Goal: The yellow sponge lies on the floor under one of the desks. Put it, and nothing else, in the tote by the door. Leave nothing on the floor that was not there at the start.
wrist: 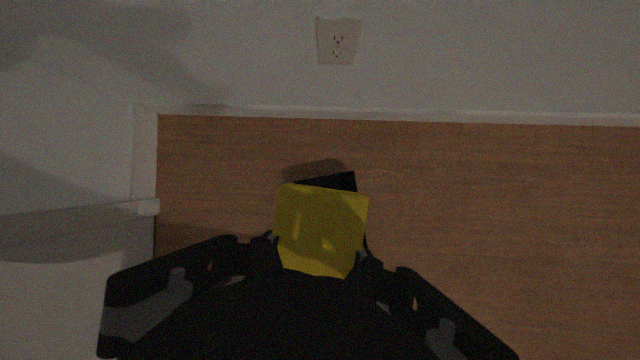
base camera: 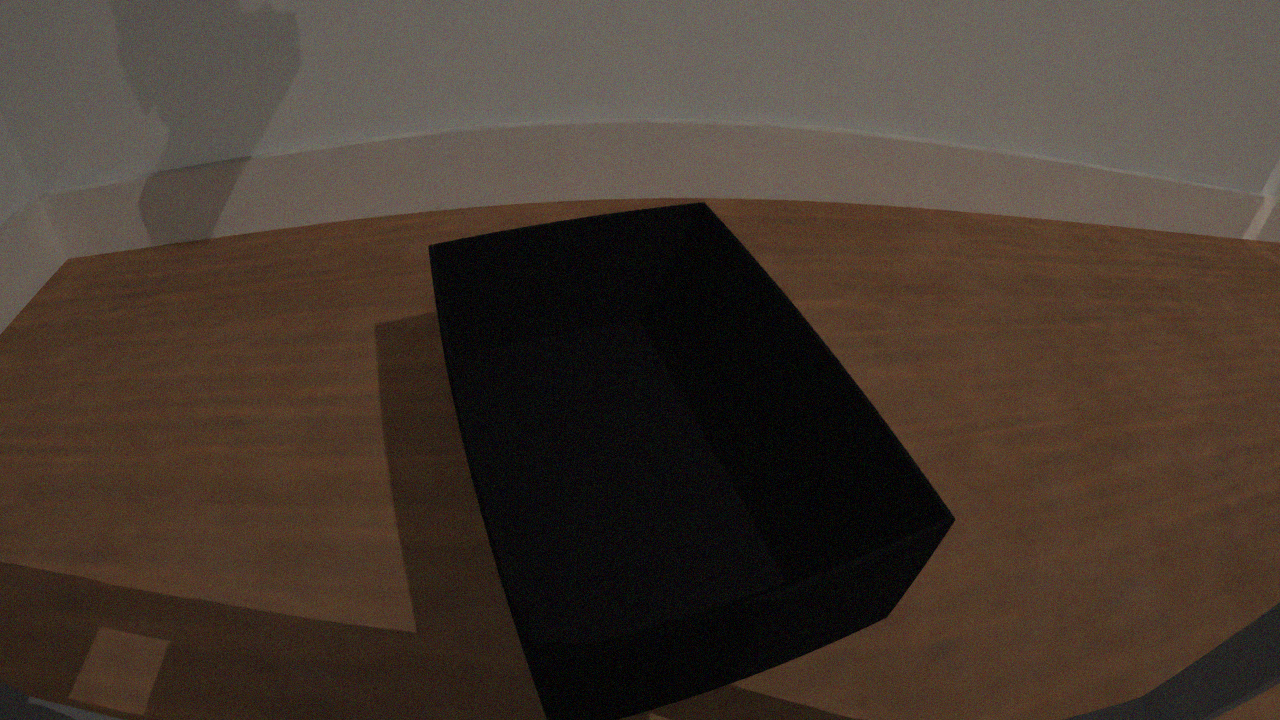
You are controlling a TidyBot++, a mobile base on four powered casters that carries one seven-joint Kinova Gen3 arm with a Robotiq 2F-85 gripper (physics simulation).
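Places are measured from the arm's base along level axes (x right, y ahead, z up), in metres.
Pixels of known places: gripper, fingertip midpoint: (wrist: 316, 244).
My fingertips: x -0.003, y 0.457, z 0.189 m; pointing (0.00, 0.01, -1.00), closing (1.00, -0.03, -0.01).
Observation:
Behind a point stands the place of what it marks.
My gripper (wrist: 316, 244) @[x -0.003, y 0.457, z 0.189 m] is shut on the yellow sponge (wrist: 322, 227) @[x 0.000, y 0.479, z 0.219 m], which sits between the two fingertips in the wrist view. The black tote (base camera: 626, 465) @[x 0.024, y 0.385, z -0.394 m] (wrist: 332, 181) @[x 0.019, y 0.502, z -0.393 m] stands on the floor, large and close in the base camera view, with its open top facing up and no sponge showing inside. In the wrist view a corner of the tote shows just beyond the sponge, and the sponge and gripper hide the rest of it. The gripper does not show in the base camera view.
A wall (base camera: 626, 62) @[x 0.024, y 0.750, z -0.244 m] (wrist: 450, 60) @[x 0.200, y 0.768, z -0.041 m] with a pale baseboard (base camera: 626, 161) @[x 0.029, y 0.737, z -0.352 m] runs behind the tote. An outlet (wrist: 338, 41) @[x -0.015, y 0.741, z 0.016 m] is on that wall. Another wall with a pale ledge-like trim (wrist: 148, 206) @[x -0.631, y 0.321, z -0.348 m] stands at the left of the wrist view. The wooden floor (base camera: 223, 402) @[x -0.297, y 0.430, z -0.397 m] (wrist: 500, 200) @[x 0.631, y 0.517, z -0.397 m] surrounds the tote.

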